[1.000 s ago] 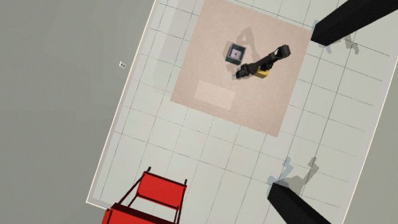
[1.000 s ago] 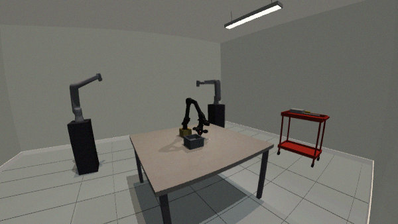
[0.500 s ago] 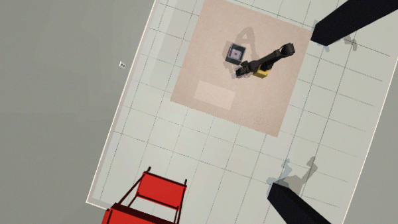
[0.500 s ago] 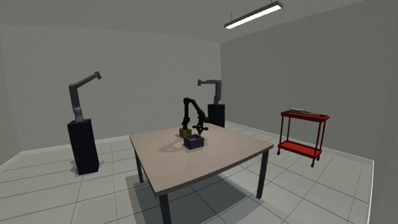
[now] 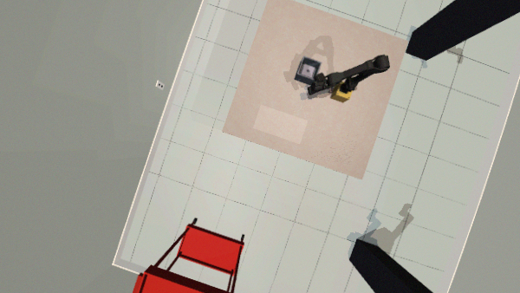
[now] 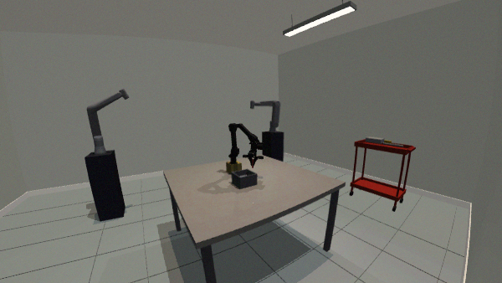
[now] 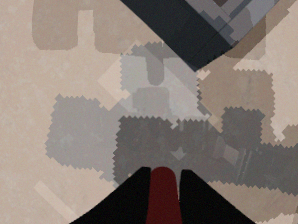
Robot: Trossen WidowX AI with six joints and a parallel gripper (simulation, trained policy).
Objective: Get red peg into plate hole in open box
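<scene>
Right now my gripper tip is 140 mm to the left of the grey plate, 100 mm short of it and 60 mm above it. Round my gripper tip: red peg: 20 mm above, 10 mm to the left, 10 mm behind; dark box: 140 mm to the right, 100 mm ahead, 80 mm below.
</scene>
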